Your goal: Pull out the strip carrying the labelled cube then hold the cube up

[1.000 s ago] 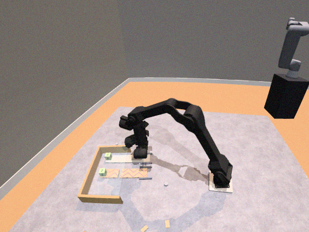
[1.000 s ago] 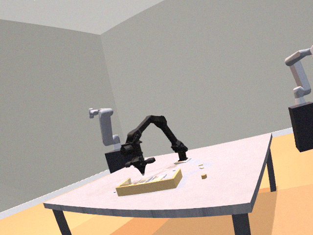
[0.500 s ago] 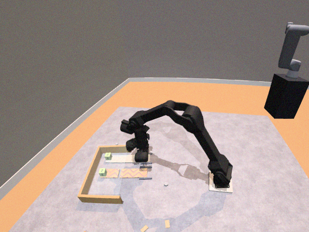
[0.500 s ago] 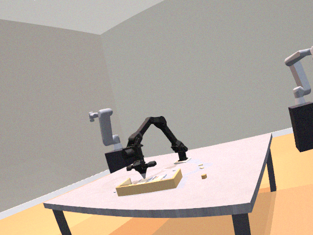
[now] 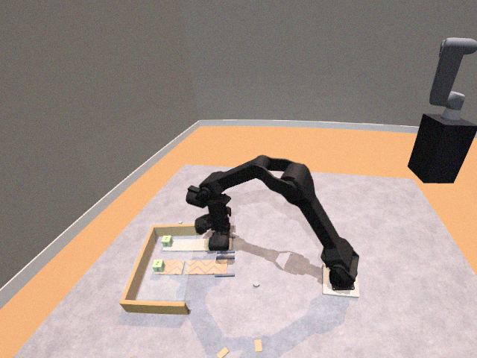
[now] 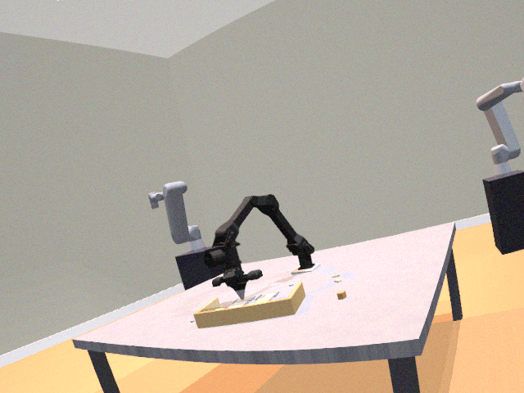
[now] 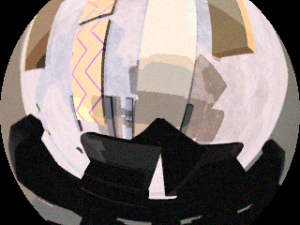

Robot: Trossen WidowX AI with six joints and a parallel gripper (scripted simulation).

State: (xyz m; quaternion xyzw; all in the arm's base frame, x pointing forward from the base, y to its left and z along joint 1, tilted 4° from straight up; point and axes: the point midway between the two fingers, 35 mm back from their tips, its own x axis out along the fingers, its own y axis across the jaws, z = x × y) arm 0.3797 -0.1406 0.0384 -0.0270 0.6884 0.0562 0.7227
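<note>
The cream strip is 10 cm ahead of my gripper tip and 1 cm to the left of it. The rest, counted from my gripper tip: grey disc: 15 cm to the left, 13 cm behind.
</note>
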